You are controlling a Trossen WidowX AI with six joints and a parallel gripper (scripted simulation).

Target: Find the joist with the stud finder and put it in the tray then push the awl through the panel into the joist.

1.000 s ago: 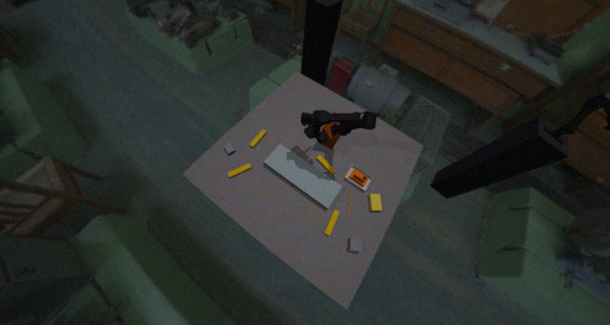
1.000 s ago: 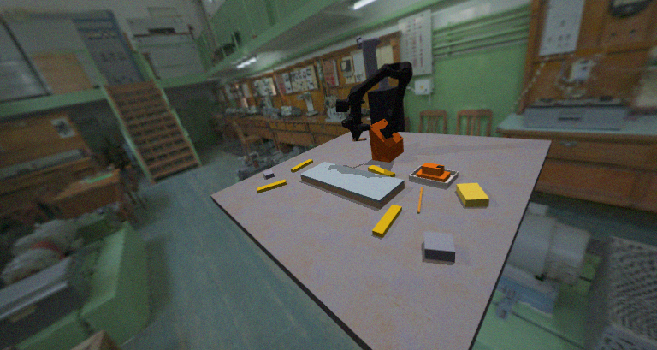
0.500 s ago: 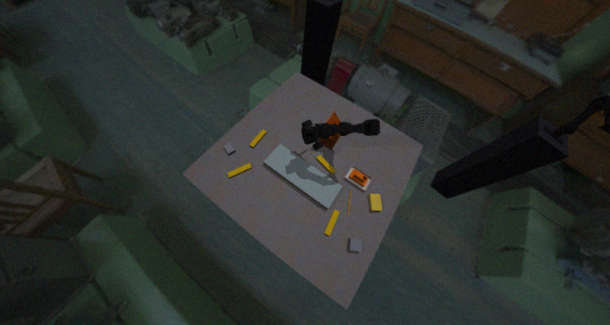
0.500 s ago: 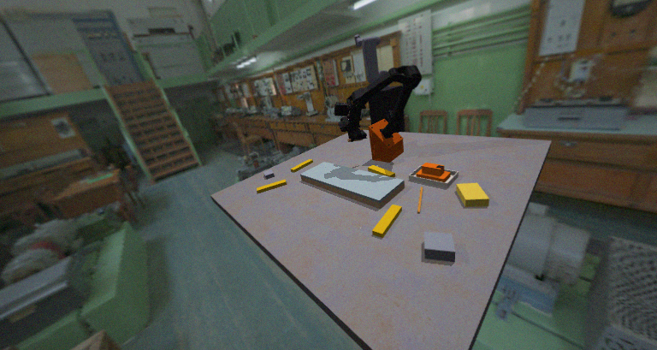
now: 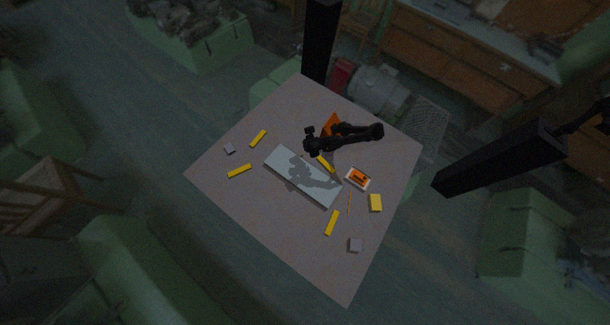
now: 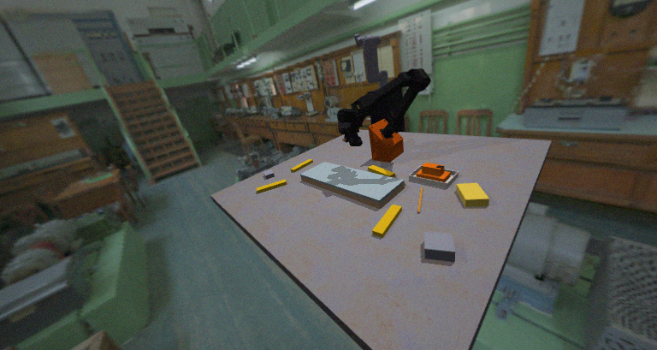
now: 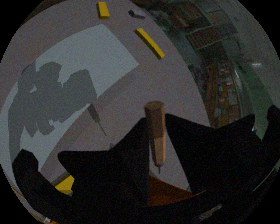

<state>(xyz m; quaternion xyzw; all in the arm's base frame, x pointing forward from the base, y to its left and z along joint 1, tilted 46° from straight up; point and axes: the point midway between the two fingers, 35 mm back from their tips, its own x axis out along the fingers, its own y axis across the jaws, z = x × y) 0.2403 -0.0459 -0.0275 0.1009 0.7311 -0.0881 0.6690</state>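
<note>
Now: gripper tip 50 mm past the awl, 20 mm above it and 10 mm to the right of it. Also, from my gripper tip: stud finder (430 mm to the left, 130 mm behind, 120 mm below); thin orange stick (460 mm to the left, 170 mm below, 50 mm ahead); tray (410 mm to the left, 160 mm below, 120 mm behind).
</note>
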